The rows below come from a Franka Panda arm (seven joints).
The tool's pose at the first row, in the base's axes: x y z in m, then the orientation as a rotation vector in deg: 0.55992 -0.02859 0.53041 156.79 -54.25 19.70
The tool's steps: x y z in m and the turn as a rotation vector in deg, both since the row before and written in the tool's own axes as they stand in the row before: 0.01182 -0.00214 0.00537 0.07 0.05 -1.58; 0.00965 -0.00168 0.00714 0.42 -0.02 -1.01; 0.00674 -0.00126 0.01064 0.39 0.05 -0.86; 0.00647 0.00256 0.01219 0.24 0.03 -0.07; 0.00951 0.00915 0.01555 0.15 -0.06 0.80
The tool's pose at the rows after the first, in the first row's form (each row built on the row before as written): 0.57108 -0.03528 0.52848 157.42 -52.03 19.53; 0.58069 -0.04134 0.52426 158.17 -50.64 19.55; 0.58838 -0.04695 0.51592 158.80 -49.44 19.68; 0.59398 -0.05576 0.50654 159.03 -49.35 19.83; 0.59879 -0.07236 0.49570 158.92 -50.51 19.96
